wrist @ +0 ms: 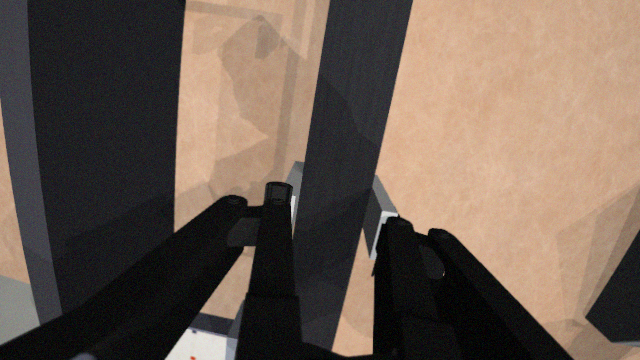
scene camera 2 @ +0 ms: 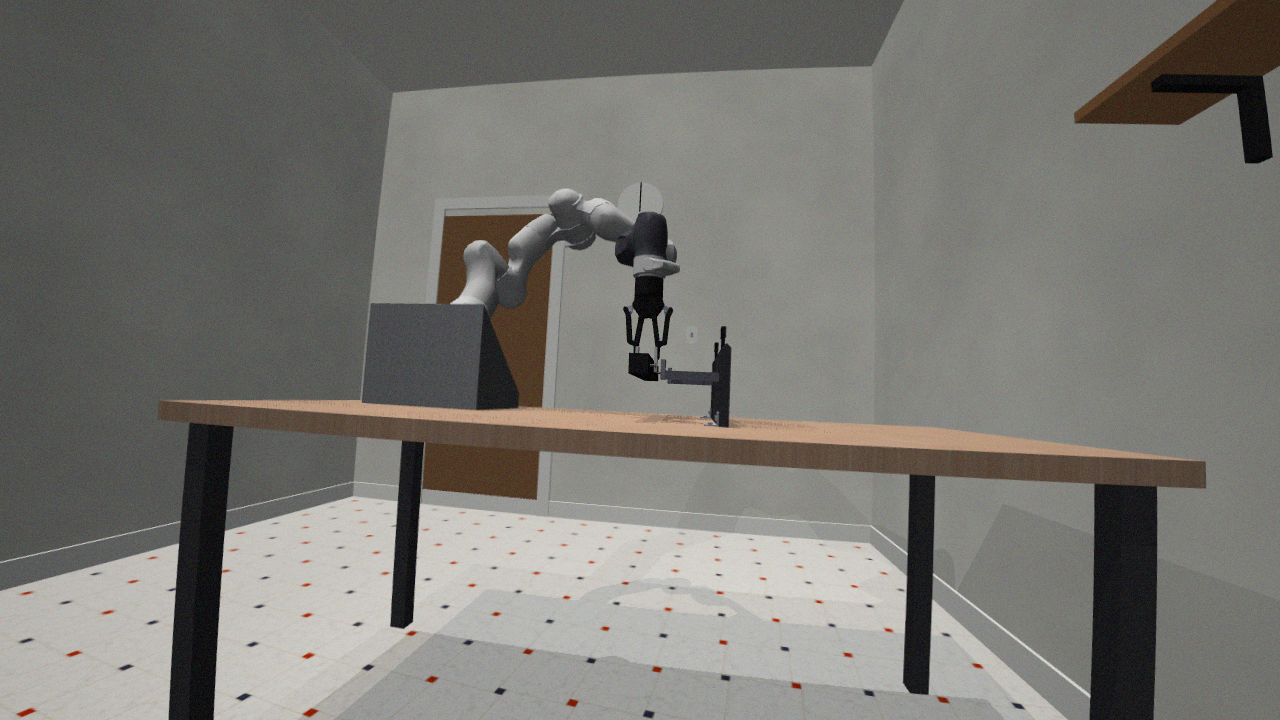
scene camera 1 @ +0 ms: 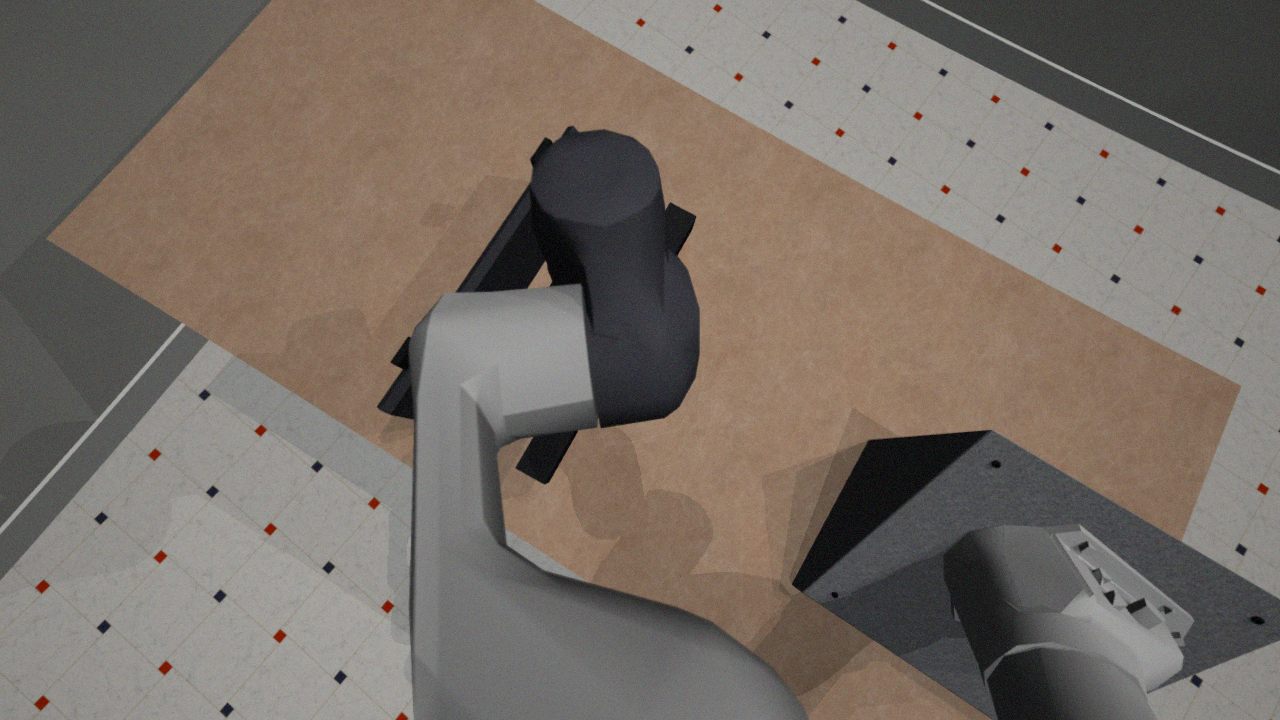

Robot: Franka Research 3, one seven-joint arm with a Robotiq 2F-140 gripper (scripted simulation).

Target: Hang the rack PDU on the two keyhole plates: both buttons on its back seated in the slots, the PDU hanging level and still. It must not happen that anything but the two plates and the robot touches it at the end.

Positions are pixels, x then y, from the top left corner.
Labels:
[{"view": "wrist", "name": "my gripper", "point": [333, 186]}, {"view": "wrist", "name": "rack PDU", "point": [361, 54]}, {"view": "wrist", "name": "dark upright board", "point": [105, 88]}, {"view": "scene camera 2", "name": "my gripper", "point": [646, 372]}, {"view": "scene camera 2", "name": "dark upright board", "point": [720, 391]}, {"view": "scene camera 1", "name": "rack PDU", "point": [543, 455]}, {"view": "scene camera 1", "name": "dark upright board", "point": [520, 260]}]

